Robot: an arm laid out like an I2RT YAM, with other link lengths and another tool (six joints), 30 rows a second.
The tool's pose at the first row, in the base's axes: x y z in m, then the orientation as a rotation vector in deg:
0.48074, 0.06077, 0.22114, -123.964, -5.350, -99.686
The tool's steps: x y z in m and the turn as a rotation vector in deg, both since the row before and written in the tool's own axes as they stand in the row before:
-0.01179, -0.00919, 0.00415, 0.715, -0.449, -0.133
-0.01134, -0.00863, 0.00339, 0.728, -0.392, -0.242
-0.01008, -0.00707, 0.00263, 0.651, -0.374, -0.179
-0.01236, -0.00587, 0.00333, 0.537, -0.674, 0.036
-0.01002, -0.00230, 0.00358, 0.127, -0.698, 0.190
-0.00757, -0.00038, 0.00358, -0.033, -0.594, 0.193
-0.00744, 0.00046, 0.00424, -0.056, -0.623, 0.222
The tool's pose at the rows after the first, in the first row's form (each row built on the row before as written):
0.47928, 0.07269, 0.21132, -123.897, -6.217, -98.986
0.47717, 0.08373, 0.20192, -123.798, -7.196, -98.399
0.47496, 0.09280, 0.19347, -123.714, -8.033, -97.826
0.47303, 0.10132, 0.18243, -123.910, -8.617, -96.865
0.47288, 0.10627, 0.17273, -124.375, -8.702, -95.968
0.47389, 0.10908, 0.16490, -124.861, -8.626, -95.246
0.47571, 0.11135, 0.15683, -125.377, -8.507, -94.484

